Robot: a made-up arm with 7 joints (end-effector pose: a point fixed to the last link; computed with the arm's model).
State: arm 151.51 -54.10 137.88 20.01 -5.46 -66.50 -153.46
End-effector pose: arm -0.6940 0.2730 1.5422 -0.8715 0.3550 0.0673 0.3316
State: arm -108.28 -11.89 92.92 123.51 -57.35 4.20 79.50
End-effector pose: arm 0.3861 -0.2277 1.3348 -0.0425 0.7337 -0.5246 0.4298
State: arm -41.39 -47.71 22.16 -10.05 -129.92 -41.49 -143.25
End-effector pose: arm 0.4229 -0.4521 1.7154 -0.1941 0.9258 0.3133 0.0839
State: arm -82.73 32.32 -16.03 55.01 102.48 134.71 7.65
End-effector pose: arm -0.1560 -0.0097 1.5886 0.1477 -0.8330 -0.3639 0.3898
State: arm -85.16 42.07 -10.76 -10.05 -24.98 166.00 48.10
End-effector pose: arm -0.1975 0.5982 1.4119 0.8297 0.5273 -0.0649 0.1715
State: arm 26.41 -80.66 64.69 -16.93 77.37 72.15 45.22
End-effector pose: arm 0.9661 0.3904 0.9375 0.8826 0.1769 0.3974 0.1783
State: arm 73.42 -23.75 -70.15 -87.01 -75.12 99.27 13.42
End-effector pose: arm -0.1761 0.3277 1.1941 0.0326 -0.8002 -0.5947 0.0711
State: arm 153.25 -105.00 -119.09 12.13 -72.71 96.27 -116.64
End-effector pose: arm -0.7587 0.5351 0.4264 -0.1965 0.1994 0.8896 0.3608
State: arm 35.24 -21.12 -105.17 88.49 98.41 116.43 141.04
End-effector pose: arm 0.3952 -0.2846 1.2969 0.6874 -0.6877 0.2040 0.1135
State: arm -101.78 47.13 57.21 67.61 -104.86 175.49 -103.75
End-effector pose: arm 0.2508 0.5329 1.4612 0.4566 0.4768 -0.0669 0.7481
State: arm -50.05 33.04 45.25 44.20 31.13 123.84 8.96
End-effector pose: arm -0.1628 0.1686 1.6905 -0.0425 -0.6775 -0.0247 0.7339
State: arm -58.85 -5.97 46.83 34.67 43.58 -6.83 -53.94
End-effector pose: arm 0.3768 -0.2387 1.8084 -0.5440 0.1128 0.3340 0.7614
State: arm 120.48 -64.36 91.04 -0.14 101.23 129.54 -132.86
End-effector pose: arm -0.4612 0.6757 1.2872 -0.1237 0.2876 0.8368 0.4492
